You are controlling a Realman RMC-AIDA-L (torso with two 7-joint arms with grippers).
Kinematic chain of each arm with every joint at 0, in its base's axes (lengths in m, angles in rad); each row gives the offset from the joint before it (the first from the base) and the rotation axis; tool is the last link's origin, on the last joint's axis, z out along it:
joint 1: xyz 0 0 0.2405 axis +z
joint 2: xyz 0 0 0 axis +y
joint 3: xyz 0 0 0.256 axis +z
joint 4: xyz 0 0 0 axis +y
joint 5: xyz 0 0 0.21 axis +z
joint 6: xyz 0 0 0 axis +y
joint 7: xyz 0 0 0.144 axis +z
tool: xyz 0 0 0
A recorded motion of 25 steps. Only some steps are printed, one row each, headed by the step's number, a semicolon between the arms.
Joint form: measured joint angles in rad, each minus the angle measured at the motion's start. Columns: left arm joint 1, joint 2, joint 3, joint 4, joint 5, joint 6, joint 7; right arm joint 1, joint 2, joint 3, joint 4, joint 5, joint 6, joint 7.
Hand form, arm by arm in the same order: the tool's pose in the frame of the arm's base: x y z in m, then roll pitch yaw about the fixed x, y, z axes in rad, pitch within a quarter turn. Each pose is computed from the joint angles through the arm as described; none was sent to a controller.
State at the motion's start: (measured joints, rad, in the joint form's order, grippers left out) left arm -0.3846 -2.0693 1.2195 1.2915 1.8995 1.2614 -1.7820; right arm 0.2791 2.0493 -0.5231 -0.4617 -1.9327 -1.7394 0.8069
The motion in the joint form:
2: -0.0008 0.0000 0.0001 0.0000 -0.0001 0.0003 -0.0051; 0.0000 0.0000 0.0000 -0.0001 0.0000 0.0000 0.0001
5: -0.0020 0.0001 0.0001 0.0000 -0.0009 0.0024 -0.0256; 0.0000 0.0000 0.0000 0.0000 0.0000 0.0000 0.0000
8: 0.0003 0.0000 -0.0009 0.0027 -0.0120 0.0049 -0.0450; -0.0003 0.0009 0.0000 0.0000 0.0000 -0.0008 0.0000
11: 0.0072 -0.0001 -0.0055 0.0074 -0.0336 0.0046 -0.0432; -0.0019 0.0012 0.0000 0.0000 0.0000 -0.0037 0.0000
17: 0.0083 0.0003 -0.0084 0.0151 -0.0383 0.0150 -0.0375; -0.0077 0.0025 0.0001 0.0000 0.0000 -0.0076 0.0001
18: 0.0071 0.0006 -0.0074 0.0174 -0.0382 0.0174 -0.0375; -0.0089 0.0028 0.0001 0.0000 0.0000 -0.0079 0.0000
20: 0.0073 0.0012 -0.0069 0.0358 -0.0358 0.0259 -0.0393; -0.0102 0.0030 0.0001 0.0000 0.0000 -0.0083 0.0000
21: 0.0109 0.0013 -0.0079 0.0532 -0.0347 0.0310 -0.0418; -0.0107 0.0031 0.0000 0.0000 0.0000 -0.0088 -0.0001
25: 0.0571 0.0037 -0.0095 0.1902 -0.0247 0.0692 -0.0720; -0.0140 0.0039 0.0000 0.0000 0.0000 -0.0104 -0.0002
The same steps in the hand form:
2: -0.1826 0.3571 0.0273 -2.7280 -0.3435 0.1952; 0.3278 0.2332 0.0059 -2.7045 0.6719 -0.1090
5: -0.1821 0.3571 0.0272 -2.7370 -0.3519 0.2141; 0.3278 0.2332 0.0059 -2.7045 0.6719 -0.1090
8: -0.1809 0.3565 0.0280 -2.7462 -0.3701 0.2322; 0.3276 0.2330 0.0056 -2.7053 0.6733 -0.1092
11: -0.1800 0.3558 0.0305 -2.7434 -0.3927 0.2313; 0.3275 0.2322 0.0055 -2.7069 0.6754 -0.1098
17: -0.1783 0.3547 0.0320 -2.7454 -0.3935 0.2197; 0.3281 0.2299 0.0052 -2.7094 0.6791 -0.1147
18: -0.1774 0.3546 0.0320 -2.7470 -0.3920 0.2160; 0.3283 0.2295 0.0051 -2.7096 0.6795 -0.1157
20: -0.1738 0.3538 0.0340 -2.7445 -0.3869 0.1995; 0.3285 0.2290 0.0050 -2.7099 0.6800 -0.1169
21: -0.1717 0.3529 0.0364 -2.7389 -0.3850 0.1881; 0.3285 0.2288 0.0050 -2.7102 0.6803 -0.1172
25: -0.1608 0.3411 0.0534 -2.7012 -0.3647 0.1267; 0.3289 0.2275 0.0047 -2.7113 0.6820 -0.1200

